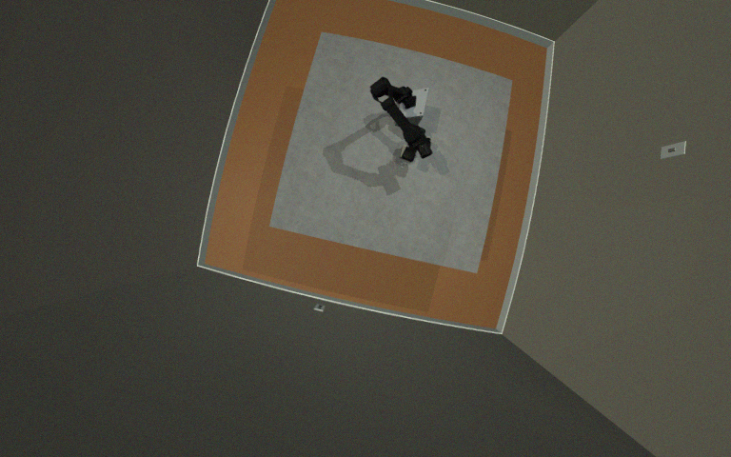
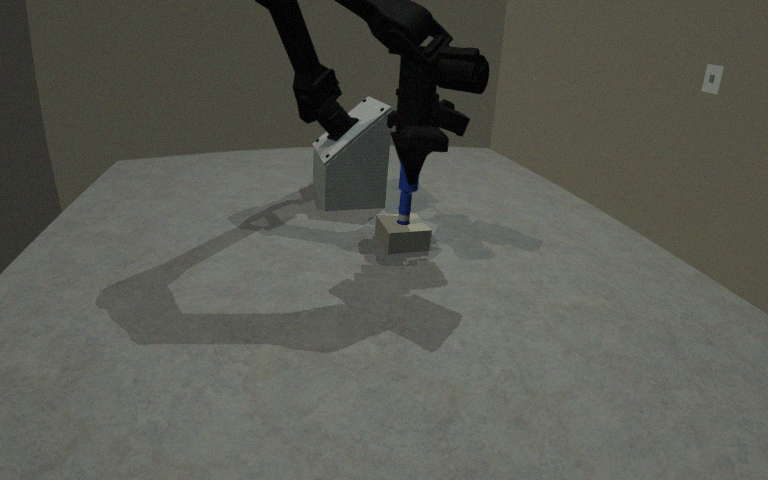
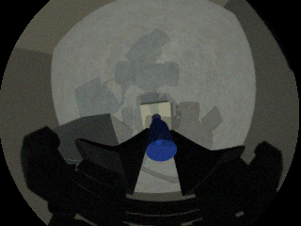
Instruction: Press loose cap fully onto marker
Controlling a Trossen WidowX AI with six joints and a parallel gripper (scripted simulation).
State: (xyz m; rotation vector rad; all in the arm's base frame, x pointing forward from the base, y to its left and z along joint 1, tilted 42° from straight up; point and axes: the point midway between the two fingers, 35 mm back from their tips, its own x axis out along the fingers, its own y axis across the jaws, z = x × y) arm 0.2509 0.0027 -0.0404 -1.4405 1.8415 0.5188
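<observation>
Right now the beige holder block is 9 cm below my gripper tip. The rest, counted from my gripper tip: blue cap: 1 cm above.
</observation>
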